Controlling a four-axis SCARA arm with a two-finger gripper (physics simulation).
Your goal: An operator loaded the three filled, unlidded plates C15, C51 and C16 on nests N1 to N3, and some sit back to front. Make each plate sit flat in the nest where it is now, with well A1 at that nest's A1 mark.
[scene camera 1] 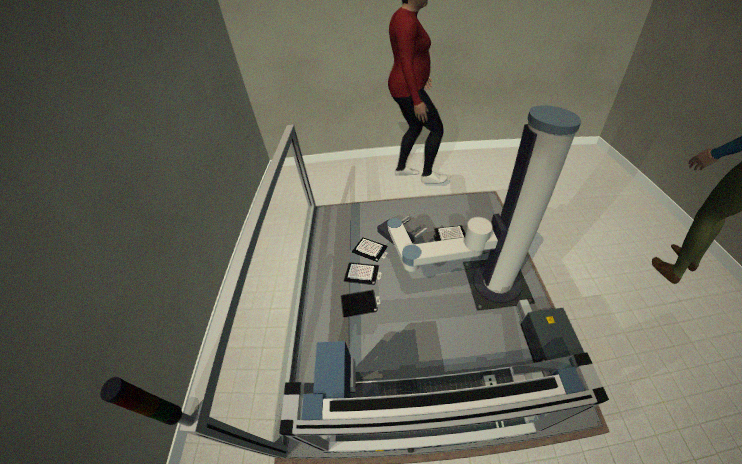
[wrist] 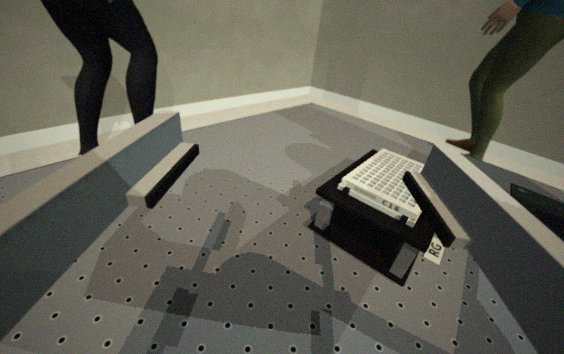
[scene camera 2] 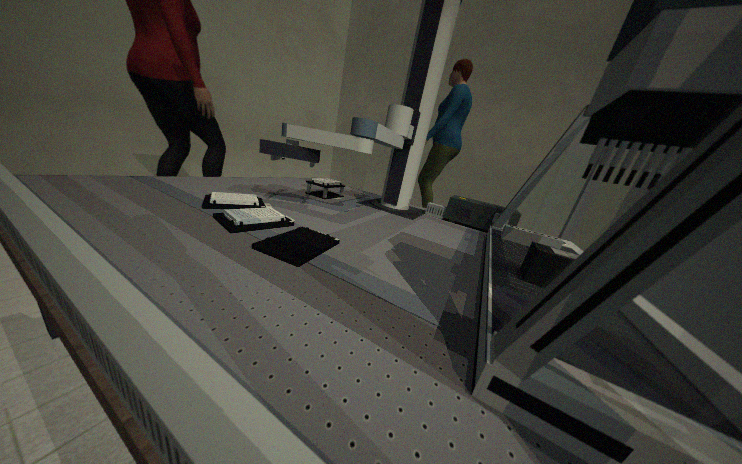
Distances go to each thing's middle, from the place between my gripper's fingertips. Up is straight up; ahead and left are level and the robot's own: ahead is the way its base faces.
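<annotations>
The dark box (scene camera 1: 555, 340) is, as I count from my hand, 500 mm behind, 720 mm to the left and 100 mm below. As for the black regrip stand (wrist: 418, 237), it is 10 mm to the left of my hand, 190 mm behind it and 100 mm below it.
</annotations>
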